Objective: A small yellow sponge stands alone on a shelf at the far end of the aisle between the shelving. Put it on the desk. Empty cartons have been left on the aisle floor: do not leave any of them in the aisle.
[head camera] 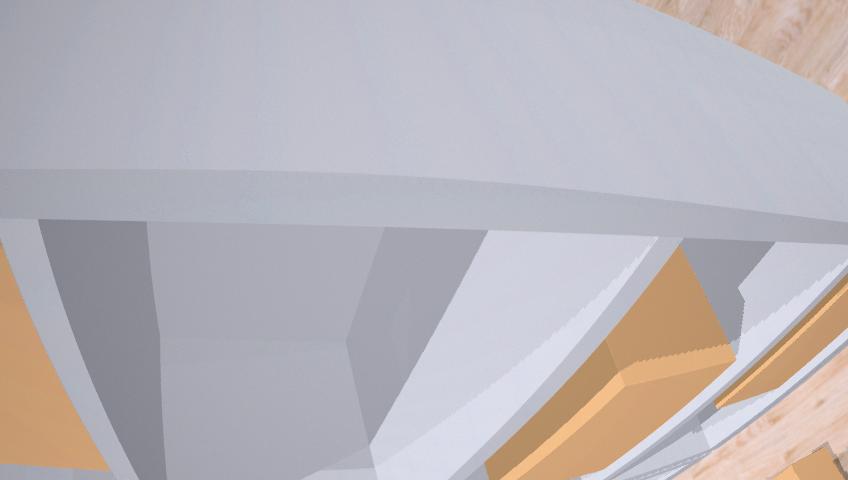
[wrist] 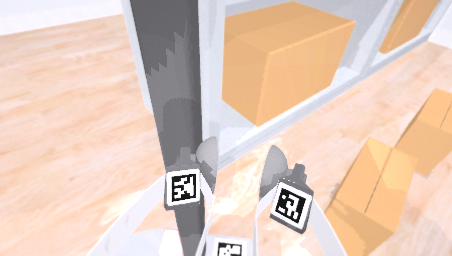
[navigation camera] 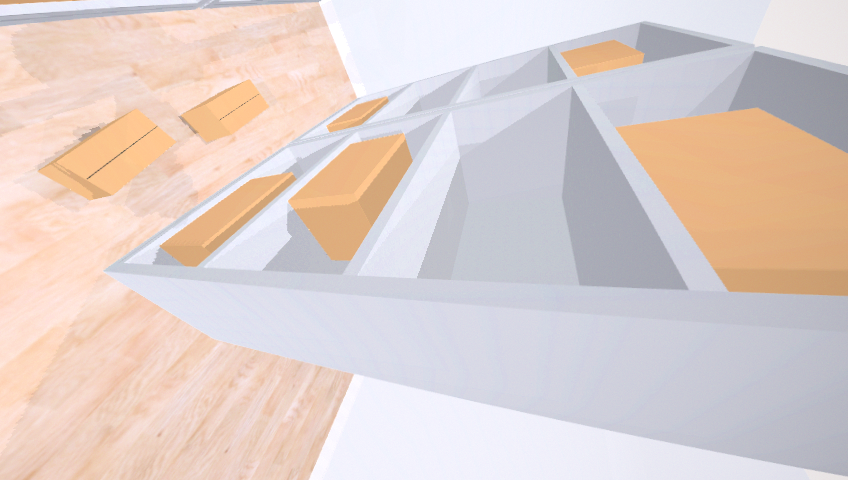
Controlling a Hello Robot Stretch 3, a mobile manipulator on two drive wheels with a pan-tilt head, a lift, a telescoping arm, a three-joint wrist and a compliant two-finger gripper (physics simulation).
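Places are measured from the robot's base along level axes (x ahead, y left, z up), in metres.
Pixels of known places: gripper, fingertip midpoint: [wrist: 241,160].
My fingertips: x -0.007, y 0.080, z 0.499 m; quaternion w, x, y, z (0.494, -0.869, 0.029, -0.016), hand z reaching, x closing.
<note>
Behind a point stands the place of what it marks.
My gripper [wrist: 241,160] @[x -0.007, y 0.080, z 0.499 m] is open and empty in the wrist view, with bare floor showing between its fingertips. Two cartons lie on the aisle floor. The nearer carton [navigation camera: 113,151] @[x 0.318, y 0.325, z 0.180 m] [wrist: 372,195] @[x 0.303, y 0.280, z 0.181 m] is to the right of my gripper in the wrist view, apart from it. The farther carton [navigation camera: 229,110] @[x 0.622, y 0.592, z 0.180 m] [wrist: 432,130] @[x 0.579, y 0.544, z 0.165 m] lies beyond it, partly cut off in the wrist view. A corner of a carton [head camera: 815,466] @[x 0.608, y 0.521, z 0.092 m] shows at the bottom right of the head view; I cannot tell which one. The yellow sponge and the desk do not show in these views.
A grey shelf unit [head camera: 357,196] @[x 0.358, y -0.014, z 1.224 m] [navigation camera: 416,303] @[x 0.352, y -0.031, z 1.109 m] stands close to the head, filling much of the head view. It holds several boxes, including one large box [navigation camera: 767,190] @[x 0.530, y 0.126, z 1.584 m]. In the wrist view a shelf unit [wrist: 212,85] @[x -0.071, y 0.420, z 0.340 m] holding a big box [wrist: 285,60] @[x 0.118, y 0.631, z 0.308 m] stands just beyond the fingers.
</note>
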